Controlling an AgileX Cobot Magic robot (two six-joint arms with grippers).
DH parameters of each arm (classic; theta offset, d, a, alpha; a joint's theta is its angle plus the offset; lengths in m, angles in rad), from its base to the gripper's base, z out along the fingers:
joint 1: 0 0.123 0 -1.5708
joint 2: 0.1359 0 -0.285 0
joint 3: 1.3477 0 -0.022 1.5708
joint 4: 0 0.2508 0 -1.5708
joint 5: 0 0 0.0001 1.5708
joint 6: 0 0.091 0 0
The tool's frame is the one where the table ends.
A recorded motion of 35 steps. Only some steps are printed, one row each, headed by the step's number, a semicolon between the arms.
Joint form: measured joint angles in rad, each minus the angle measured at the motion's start. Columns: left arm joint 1, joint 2, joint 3, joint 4, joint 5, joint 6; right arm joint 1, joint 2, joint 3, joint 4, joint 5, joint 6.
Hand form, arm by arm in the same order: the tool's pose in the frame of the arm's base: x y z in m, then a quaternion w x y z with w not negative. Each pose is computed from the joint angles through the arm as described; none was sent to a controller.
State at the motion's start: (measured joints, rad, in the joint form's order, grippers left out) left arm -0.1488 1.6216 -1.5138 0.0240 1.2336 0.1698; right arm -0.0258 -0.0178 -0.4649 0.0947 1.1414 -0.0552
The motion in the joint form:
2: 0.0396 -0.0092 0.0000 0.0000 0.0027 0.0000; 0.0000 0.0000 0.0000 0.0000 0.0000 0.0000
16: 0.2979 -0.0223 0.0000 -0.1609 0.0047 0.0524; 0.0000 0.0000 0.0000 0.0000 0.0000 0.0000
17: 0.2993 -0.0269 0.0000 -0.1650 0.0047 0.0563; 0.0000 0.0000 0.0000 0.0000 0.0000 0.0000
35: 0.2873 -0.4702 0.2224 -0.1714 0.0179 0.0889; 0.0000 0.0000 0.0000 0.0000 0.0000 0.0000
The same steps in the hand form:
2: 0.3284 -0.0339 0.3364 0.16040 0.13927 0.97703 0.01668; -0.0072 0.0080 0.2614 0.48010 -0.01621 0.87662 0.02780
16: 0.3253 0.0370 0.3414 0.17553 0.02469 0.98352 -0.03568; -0.0072 0.0080 0.2614 0.48010 -0.01621 0.87662 0.02780
17: 0.3243 0.0369 0.3429 0.17821 0.02573 0.98297 -0.03680; -0.0072 0.0080 0.2614 0.48010 -0.01621 0.87662 0.02780
35: 0.2064 0.0160 0.3977 0.27835 0.05429 0.95876 -0.01902; -0.0072 0.0080 0.2614 0.48010 -0.01621 0.87662 0.02780

